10 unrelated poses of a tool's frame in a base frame.
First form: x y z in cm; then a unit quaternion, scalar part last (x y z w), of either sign.
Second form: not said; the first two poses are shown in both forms.
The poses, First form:
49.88 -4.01 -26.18 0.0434 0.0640 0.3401 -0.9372
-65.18 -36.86 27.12 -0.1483 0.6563 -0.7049 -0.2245
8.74 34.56 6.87 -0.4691 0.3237 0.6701 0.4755
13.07 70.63 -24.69 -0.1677 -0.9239 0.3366 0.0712
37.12 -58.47 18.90 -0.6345 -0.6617 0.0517 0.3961
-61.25 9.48 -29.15 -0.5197 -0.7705 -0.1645 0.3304
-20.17 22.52 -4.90 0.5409 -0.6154 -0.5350 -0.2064
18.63 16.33 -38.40 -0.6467 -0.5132 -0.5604 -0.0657
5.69 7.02 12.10 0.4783 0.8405 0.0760 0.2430
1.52 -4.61 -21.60 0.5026 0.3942 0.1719 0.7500
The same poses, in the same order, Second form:
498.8 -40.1 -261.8 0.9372 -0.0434 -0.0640 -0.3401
-651.8 -368.6 271.2 0.2245 0.1483 -0.6563 0.7049
87.4 345.6 68.7 0.4755 -0.4691 0.3237 0.6701
130.7 706.3 -246.9 0.0712 -0.1677 -0.9239 0.3366
371.2 -584.7 189.0 0.3961 -0.6345 -0.6617 0.0517
-612.5 94.8 -291.5 0.3304 -0.5197 -0.7705 -0.1645
-201.7 225.2 -49.0 0.2064 -0.5409 0.6154 0.5350
186.3 163.3 -384.0 0.0657 0.6467 0.5132 0.5604
56.9 70.2 121.0 0.2430 0.4783 0.8405 0.0760
15.2 -46.1 -216.0 0.7500 0.5026 0.3942 0.1719

